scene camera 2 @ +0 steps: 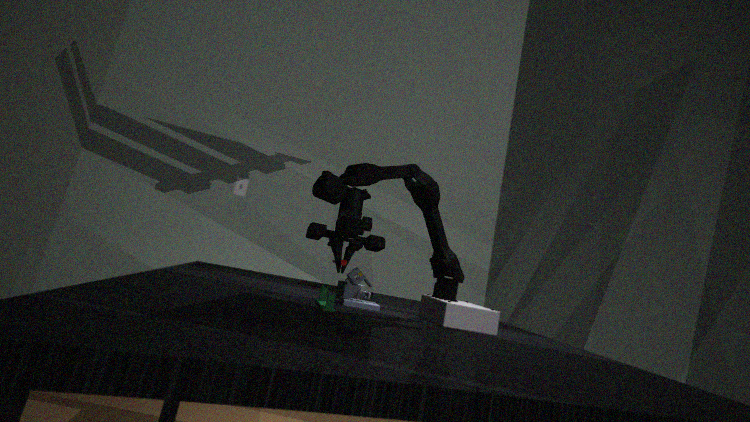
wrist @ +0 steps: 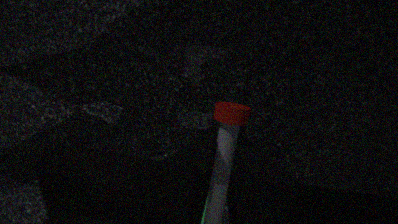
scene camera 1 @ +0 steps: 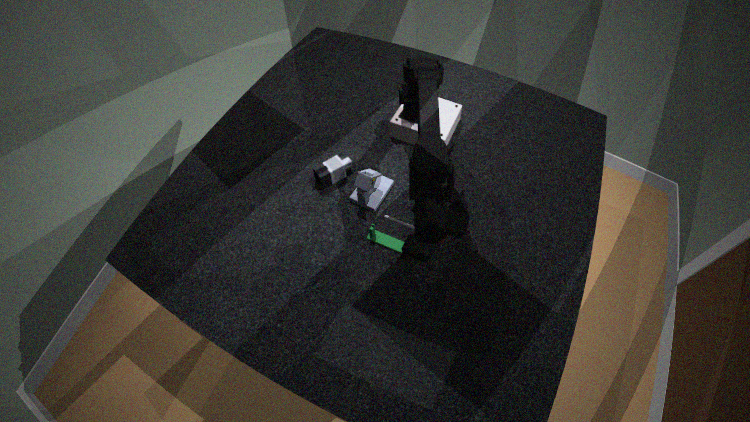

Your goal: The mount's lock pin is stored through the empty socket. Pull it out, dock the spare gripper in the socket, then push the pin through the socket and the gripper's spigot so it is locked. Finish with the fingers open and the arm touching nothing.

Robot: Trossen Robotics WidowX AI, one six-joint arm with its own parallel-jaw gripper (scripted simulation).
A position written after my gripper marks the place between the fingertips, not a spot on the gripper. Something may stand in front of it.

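My gripper (scene camera 2: pixel 340 272) (wrist: pixel 222 135) holds a lock pin. I can also see a socket (scene camera 1: pixel 371 187) (scene camera 2: pixel 345 299). There is a spare gripper (scene camera 1: pixel 329 172) as well, though in the wrist view the spare gripper is out of frame.
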